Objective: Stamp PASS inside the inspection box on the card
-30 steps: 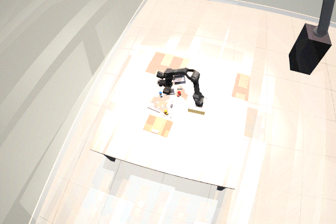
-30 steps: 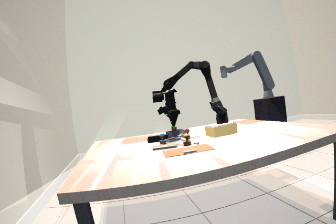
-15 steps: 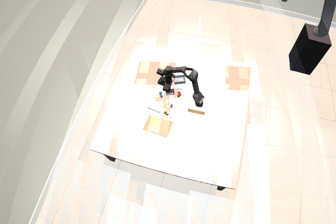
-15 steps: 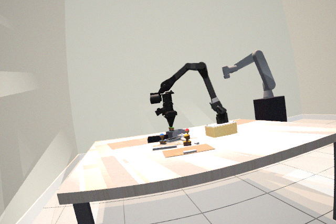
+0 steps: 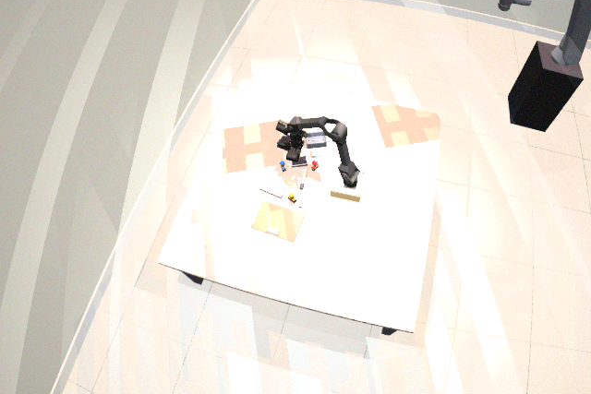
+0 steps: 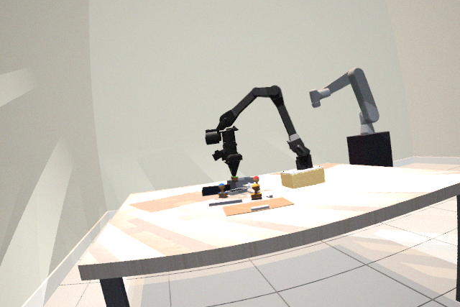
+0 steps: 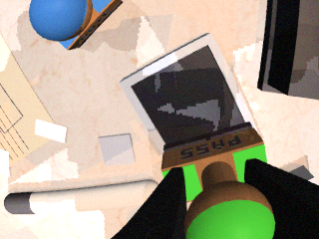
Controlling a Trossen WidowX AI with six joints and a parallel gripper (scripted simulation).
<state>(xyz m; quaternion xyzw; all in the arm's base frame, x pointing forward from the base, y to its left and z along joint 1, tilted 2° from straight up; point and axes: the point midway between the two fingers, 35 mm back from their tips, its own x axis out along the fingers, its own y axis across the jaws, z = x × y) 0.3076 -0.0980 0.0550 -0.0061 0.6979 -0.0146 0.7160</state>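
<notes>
The dark ink pad is 70 mm below my gripper tip. Also, from my gripper tip: green-knobbed stamp right at my gripper tip; red-knobbed stamp 100 mm behind, 10 mm to the left, 60 mm below; blue-knobbed stamp 70 mm ahead, 60 mm to the left, 60 mm below.
</notes>
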